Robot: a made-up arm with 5 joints.
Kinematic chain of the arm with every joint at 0, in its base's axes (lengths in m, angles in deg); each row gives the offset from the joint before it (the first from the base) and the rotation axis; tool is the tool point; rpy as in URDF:
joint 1: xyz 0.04 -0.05 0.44 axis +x
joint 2: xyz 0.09 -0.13 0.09 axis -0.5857 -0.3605 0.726
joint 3: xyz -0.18 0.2 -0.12 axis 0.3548 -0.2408 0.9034
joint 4: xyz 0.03 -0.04 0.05 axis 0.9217 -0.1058 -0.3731
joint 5: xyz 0.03 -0.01 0 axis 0.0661 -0.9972 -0.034
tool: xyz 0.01 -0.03 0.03 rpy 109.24 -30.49 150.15
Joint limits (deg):
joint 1: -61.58..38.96
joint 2: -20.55..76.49
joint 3: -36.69..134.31
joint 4: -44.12..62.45
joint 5: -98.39..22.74
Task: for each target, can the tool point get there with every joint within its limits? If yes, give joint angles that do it. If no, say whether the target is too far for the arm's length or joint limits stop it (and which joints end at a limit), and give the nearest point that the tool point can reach.
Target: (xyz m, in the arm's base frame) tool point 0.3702 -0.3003 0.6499
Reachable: no: joint limits stop it (at a limit: joint 2, joint 4) | nearest point 0.0854 -0.2366 0.5965 | short by 0.297 m
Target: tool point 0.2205 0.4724 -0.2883
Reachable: no: too far | nearest point 0.0594 0.1384 0.3361 | short by 0.726 m
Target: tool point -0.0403 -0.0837 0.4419
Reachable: yes | joints -45.89 39.34 81.02 -31.63 1.98
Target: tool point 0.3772 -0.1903 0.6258
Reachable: no: joint limits stop it (at a limit: joint 1, joint 2, joint 4) | nearest point 0.0875 -0.2156 0.6010 | short by 0.292 m
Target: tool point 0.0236 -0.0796 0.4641
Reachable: yes | joints 21.39 7.56 -10.20 -16.56 -35.40
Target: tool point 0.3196 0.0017 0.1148
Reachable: no: joint limits stop it (at a limit: joint 1, joint 2, joint 4, joint 5) | nearest point 0.0743 -0.1200 0.2365 | short by 0.300 m
